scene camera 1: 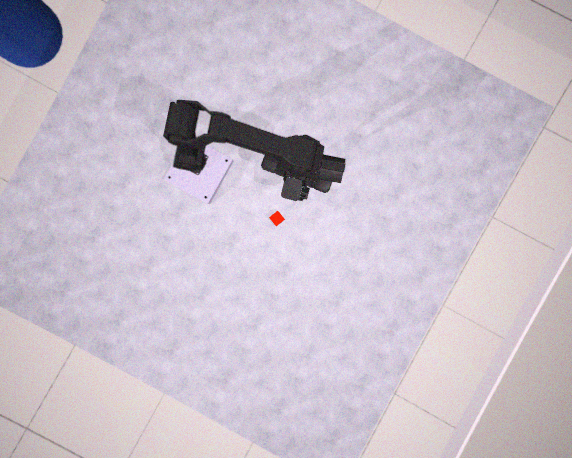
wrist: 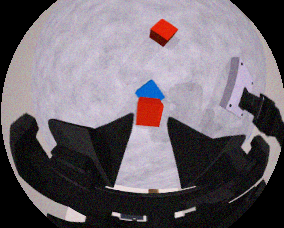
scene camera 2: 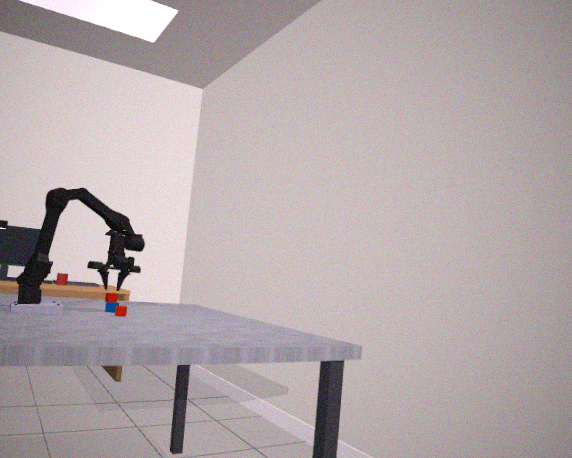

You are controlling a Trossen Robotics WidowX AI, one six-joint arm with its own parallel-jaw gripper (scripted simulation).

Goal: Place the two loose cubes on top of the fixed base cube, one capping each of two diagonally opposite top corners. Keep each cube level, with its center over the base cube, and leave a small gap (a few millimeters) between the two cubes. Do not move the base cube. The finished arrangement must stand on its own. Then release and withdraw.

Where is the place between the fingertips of my gripper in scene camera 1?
At 296,174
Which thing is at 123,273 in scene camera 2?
My gripper.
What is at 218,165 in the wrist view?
My gripper.
